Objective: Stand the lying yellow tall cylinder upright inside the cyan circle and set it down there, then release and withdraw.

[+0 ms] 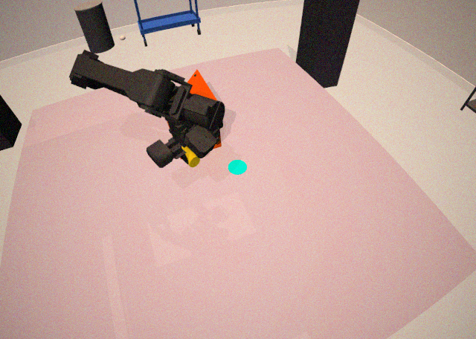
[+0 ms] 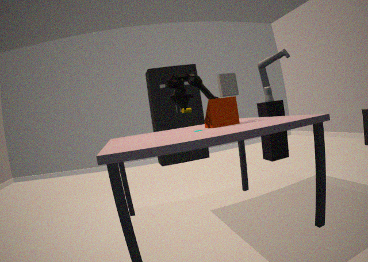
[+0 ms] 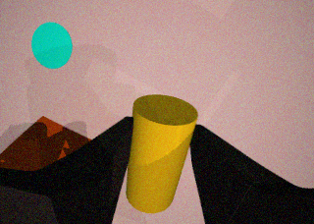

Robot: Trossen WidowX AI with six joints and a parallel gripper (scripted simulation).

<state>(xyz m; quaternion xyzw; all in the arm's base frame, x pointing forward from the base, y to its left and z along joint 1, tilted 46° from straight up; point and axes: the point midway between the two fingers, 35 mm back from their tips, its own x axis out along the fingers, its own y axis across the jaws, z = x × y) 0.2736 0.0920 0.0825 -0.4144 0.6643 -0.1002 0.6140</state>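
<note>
Right now my gripper tip is 20 mm past the yellow cylinder and 10 mm to the left of it. Also, from my gripper tip: cyan circle 140 mm to the left, 140 mm below, 50 mm behind.
</note>
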